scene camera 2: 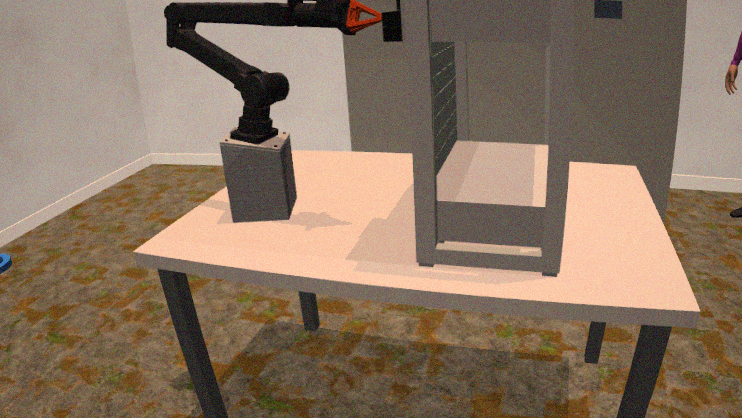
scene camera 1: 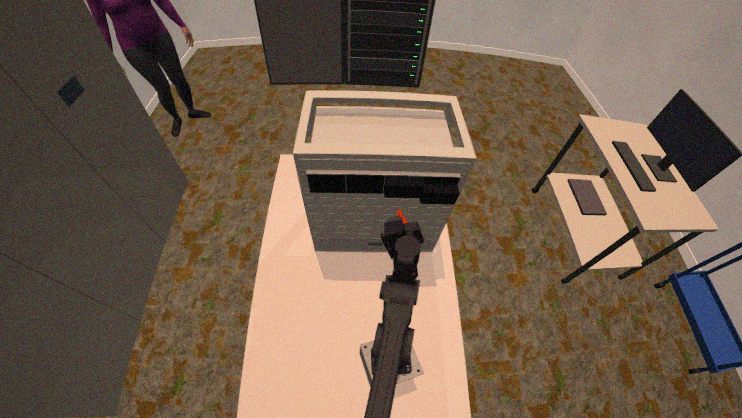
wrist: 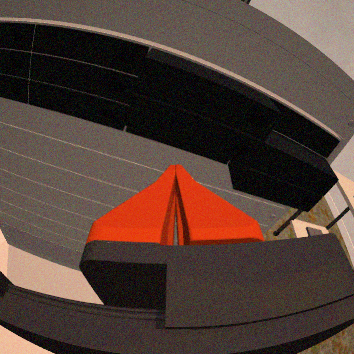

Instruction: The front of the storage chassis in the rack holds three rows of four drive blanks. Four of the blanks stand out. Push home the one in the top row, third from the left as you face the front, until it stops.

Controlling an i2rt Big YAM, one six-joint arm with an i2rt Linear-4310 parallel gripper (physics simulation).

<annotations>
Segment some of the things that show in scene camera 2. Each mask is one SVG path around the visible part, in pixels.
A rack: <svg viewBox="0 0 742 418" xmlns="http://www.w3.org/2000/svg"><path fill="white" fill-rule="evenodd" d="M396 0L398 11L382 13L383 42L403 41L407 43L416 263L419 263L419 266L433 267L434 264L542 272L542 276L557 277L557 274L560 274L571 150L574 0ZM467 42L545 43L544 145L469 141Z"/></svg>
</annotations>
